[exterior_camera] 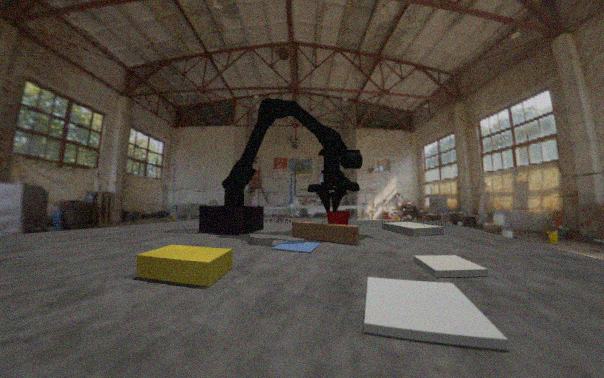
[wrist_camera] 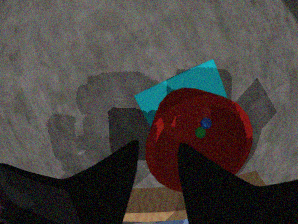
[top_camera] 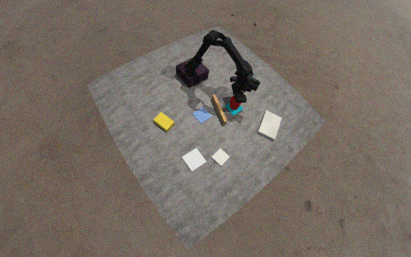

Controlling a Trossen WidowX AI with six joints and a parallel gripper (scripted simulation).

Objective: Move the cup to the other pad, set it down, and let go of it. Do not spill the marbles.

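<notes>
Now: gripper tip 30 mm short of the red cup, 30 mm above it and 10 mm to the left of it. Also, from my gripper tip: wooden bar (120 mm to the right, 60 mm below, 20 mm ahead); then light blue pad (230 mm to the right, 80 mm below); then cyan pad (80 mm below, 30 mm ahead, 10 mm to the right).
</notes>
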